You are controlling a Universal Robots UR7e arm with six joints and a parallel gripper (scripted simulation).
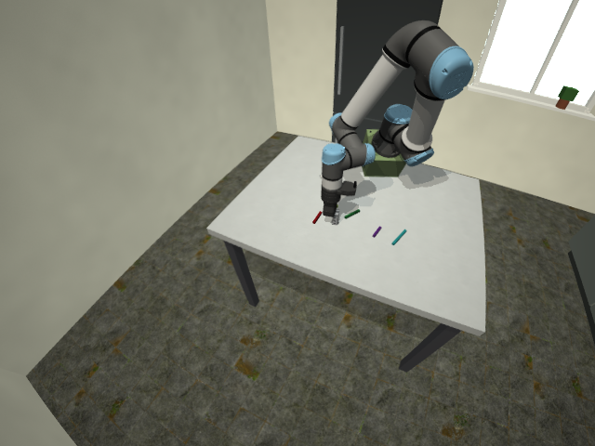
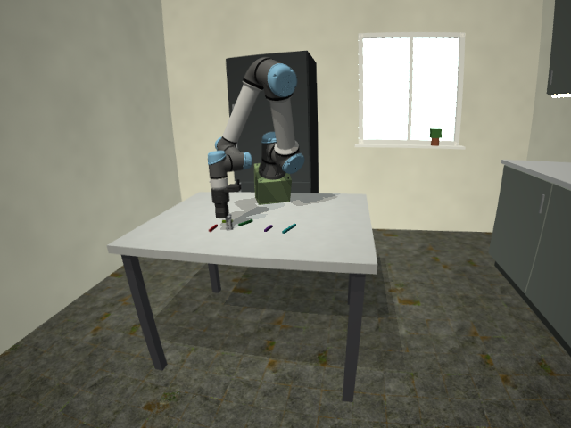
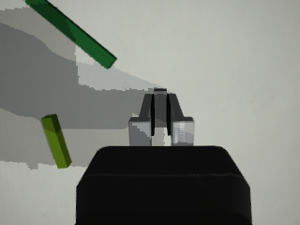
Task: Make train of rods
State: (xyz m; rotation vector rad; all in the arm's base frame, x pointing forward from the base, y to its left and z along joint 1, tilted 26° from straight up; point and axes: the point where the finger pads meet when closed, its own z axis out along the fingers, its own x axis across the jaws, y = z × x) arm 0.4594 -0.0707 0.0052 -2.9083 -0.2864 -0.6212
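Right now my hand is 10 mm above the grey rod. Also, from my hand: lime rod: 80 mm behind, 50 mm to the right, 10 mm below; green rod: 80 mm behind, 50 mm to the left, 10 mm below; red rod: 80 mm to the right, 10 mm below, 10 mm ahead.
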